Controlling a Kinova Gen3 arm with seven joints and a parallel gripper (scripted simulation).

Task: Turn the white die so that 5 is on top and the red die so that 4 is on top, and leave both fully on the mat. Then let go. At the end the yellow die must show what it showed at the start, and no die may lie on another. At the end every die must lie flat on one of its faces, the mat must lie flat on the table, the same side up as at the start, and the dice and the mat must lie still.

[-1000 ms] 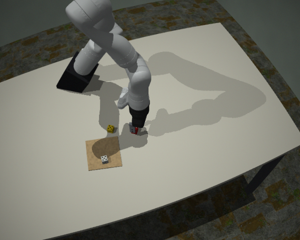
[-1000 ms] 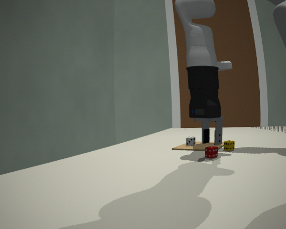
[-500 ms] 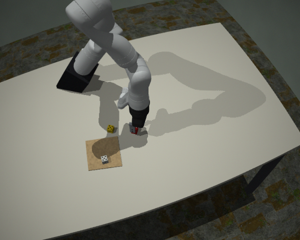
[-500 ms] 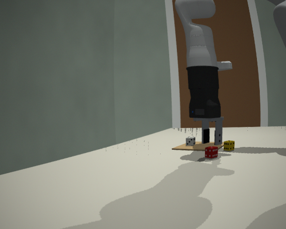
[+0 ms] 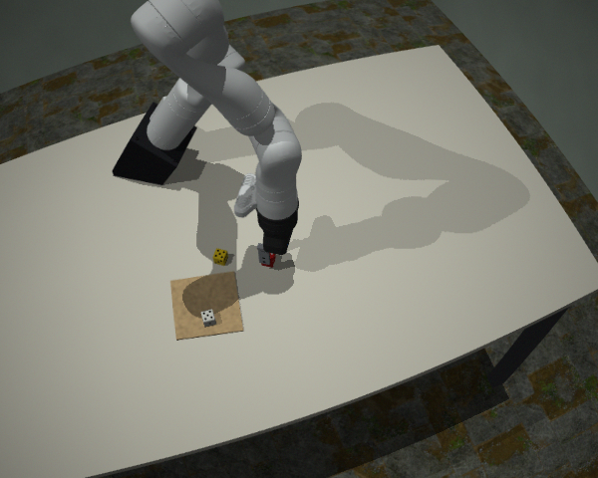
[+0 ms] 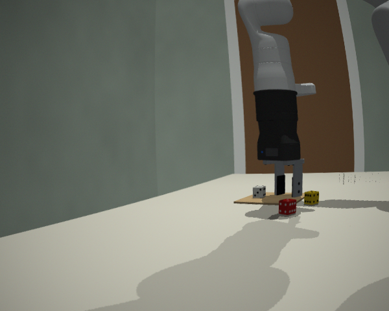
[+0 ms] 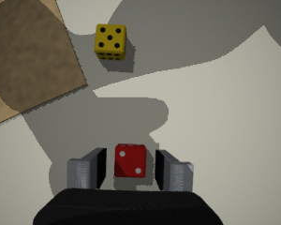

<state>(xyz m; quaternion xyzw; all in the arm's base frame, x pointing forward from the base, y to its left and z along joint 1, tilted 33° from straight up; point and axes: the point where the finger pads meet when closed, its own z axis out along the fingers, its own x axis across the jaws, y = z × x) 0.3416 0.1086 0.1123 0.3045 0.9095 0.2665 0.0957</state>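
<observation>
Right now the red die is 4 cm below my hand. From my hand the other things lie so: white die: 10 cm ahead, 16 cm to the right, 3 cm below; then brown mat: 6 cm ahead, 16 cm to the right, 5 cm below; then yellow die: 4 cm behind, 10 cm to the right, 4 cm below.
</observation>
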